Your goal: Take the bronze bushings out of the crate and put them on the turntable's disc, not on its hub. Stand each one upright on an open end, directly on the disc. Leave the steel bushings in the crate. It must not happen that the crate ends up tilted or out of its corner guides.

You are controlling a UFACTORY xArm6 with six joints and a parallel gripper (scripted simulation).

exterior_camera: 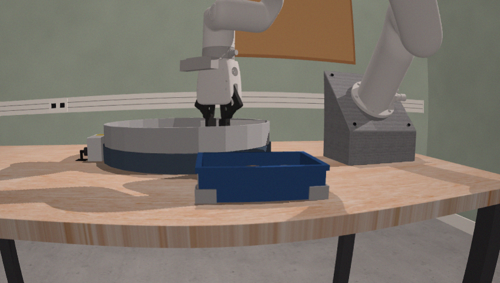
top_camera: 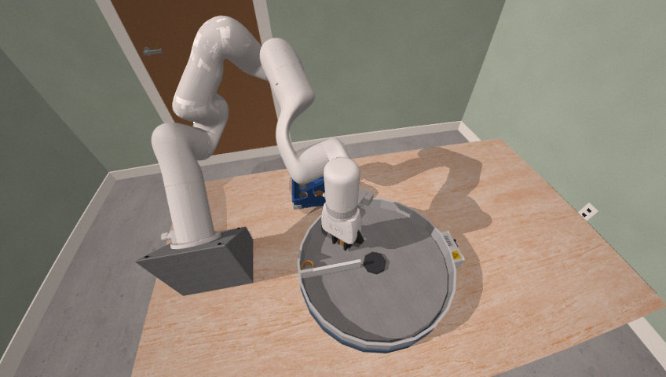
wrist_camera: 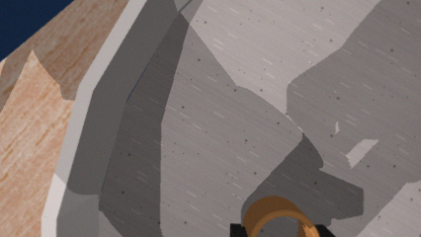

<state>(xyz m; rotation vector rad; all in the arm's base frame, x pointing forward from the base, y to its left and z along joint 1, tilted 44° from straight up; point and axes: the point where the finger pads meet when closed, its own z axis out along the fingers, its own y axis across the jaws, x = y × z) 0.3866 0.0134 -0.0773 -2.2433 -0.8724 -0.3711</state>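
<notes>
My gripper is now 2 cm past the blue crate, 27 cm to the right of it and 6 cm above it. The rest, counted from my hand: turntable disc 7 cm ahead, 8 cm to the right, 3 cm below.
</notes>
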